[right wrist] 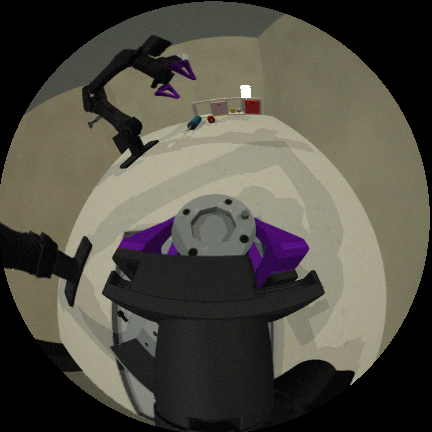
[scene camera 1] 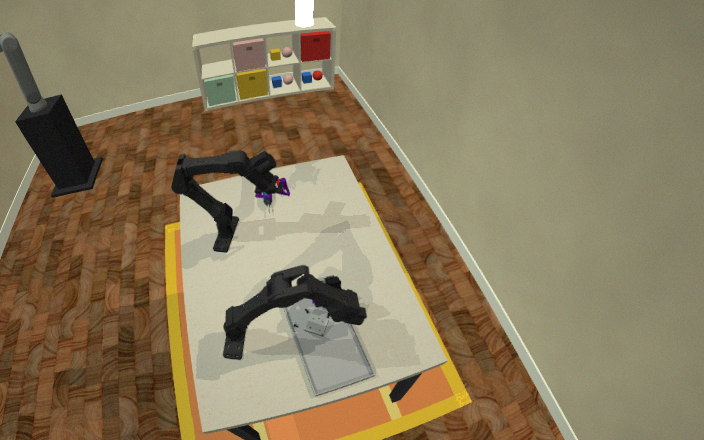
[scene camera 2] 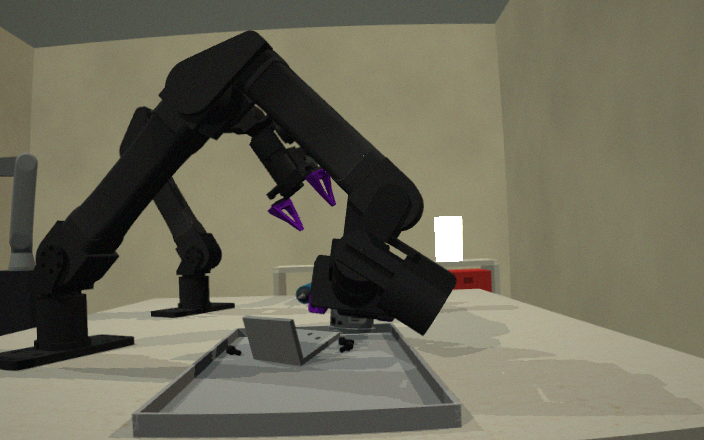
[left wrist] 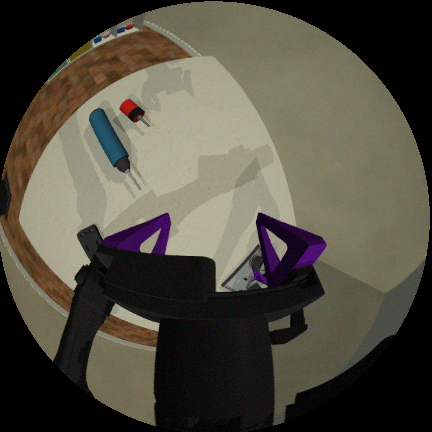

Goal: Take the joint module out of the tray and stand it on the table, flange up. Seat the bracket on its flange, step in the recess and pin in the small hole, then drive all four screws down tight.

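Places are measured from the left arm's base along level axes (x ahead, y left, z up), in metres.
Where they show: left gripper, fingertip midpoint: (right wrist: 185, 88) (scene camera 1: 280, 195) (scene camera 2: 317, 218) (left wrist: 212, 217); right gripper, fingertip midpoint: (right wrist: 212, 217) (scene camera 2: 350, 305) (left wrist: 256, 261); left arm's base, origin of the base link: (right wrist: 139, 153) (scene camera 1: 226, 234) (scene camera 2: 194, 311); right arm's base, origin of the base link: (right wrist: 76, 271) (scene camera 1: 236, 334) (scene camera 2: 63, 354).
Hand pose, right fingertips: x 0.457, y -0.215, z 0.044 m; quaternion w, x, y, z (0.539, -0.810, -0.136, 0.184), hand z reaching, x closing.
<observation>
Things, the pixels of their centre, and the offset from my right fingertips. Level surfaces: height alone.
- grey joint module, body centre: (right wrist: 214, 240) (scene camera 2: 352, 306) (left wrist: 259, 264) dz +0.002, dx +0.013, dy -0.024 m
- angled grey bracket, body centre: (scene camera 2: 292, 330) (right wrist: 151, 355) (scene camera 1: 316, 324) (left wrist: 255, 284) dz -0.009, dx +0.008, dy -0.172 m
- tray, body centre: (scene camera 2: 308, 361) (right wrist: 179, 373) (scene camera 1: 324, 334) (left wrist: 256, 281) dz -0.036, dx +0.041, dy -0.199 m
- blue driver, body centre: (scene camera 2: 307, 293) (left wrist: 111, 146) (right wrist: 193, 123) dz -0.024, dx -0.321, dy +0.458 m
- short red driver, body centre: (left wrist: 136, 114) (right wrist: 210, 119) dz -0.027, dx -0.259, dy +0.522 m
- table, its level: dz -0.044 m
The grey joint module (scene camera 2: 352, 319) (right wrist: 215, 225) is upright, flange up, at the tray's far end in scene camera 2; whether its base touches the tray is unclear. My right gripper (right wrist: 212, 217) is shut on its sides, largely hidden by its arm in both scene views. The angled grey bracket (scene camera 1: 317, 323) (scene camera 2: 275, 339) (right wrist: 137, 357) lies in the tray (scene camera 1: 342, 385) (scene camera 2: 295, 421), one plate raised. Black screws (scene camera 1: 295, 325) (scene camera 2: 346, 343) (right wrist: 122, 316) lie around it, one (scene camera 2: 233, 350) on its other side. My left gripper (scene camera 2: 318, 216) (left wrist: 212, 217) (right wrist: 185, 88) is open and empty above the table.
A blue driver (left wrist: 109, 137) (right wrist: 194, 122) and a short red driver (left wrist: 131, 110) (right wrist: 211, 119) lie on the table (scene camera 1: 404, 332) below the left gripper. The right forearm (scene camera 2: 311, 108) arches over the tray. A shelf unit (scene camera 1: 264, 31) stands beyond the table.
</observation>
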